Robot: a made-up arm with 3 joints.
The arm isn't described. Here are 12 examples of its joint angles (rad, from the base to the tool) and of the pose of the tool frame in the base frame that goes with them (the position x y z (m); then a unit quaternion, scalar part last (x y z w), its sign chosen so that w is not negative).
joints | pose
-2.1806 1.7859 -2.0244 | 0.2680 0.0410 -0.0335 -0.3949 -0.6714 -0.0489 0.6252
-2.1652 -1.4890 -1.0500 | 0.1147 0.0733 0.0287 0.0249 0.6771 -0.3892 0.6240
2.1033 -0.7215 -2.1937 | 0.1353 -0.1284 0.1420 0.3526 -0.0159 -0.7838 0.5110
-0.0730 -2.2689 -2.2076 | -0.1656 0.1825 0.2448 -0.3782 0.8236 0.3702 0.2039
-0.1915 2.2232 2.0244 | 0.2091 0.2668 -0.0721 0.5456 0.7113 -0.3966 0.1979
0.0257 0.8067 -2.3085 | -0.1716 0.0220 -0.0939 0.1634 -0.3569 0.8458 0.3613
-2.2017 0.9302 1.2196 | -0.0395 -0.2300 -0.0288 -0.3955 0.2115 0.8851 0.1246
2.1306 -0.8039 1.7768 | -0.0380 0.1930 0.1806 0.1462 -0.3629 0.1620 0.9059
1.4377 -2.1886 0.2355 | -0.0050 0.1143 0.0571 -0.5954 -0.6597 0.2594 0.3783
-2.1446 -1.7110 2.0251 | -0.0135 -0.1751 0.3233 0.7536 -0.0451 0.5711 0.3225
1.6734 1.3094 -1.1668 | -0.1603 -0.1584 0.0933 0.5895 0.1526 0.7842 0.1191
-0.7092 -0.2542 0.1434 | 0.1852 0.0675 0.0019 -0.1217 0.0354 -0.4102 0.9032
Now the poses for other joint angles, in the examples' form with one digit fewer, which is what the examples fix.
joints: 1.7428 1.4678 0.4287
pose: -0.197 0.112 0.121 0.312 0.593 0.454 0.588
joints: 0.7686 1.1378 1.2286
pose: 0.063 0.236 -0.029 0.292 0.453 -0.192 0.820
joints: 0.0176 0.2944 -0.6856
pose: -0.068 0.208 0.047 0.139 -0.048 0.341 0.929
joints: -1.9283 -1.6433 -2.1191
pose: 0.121 0.151 0.232 0.320 0.658 0.065 0.678
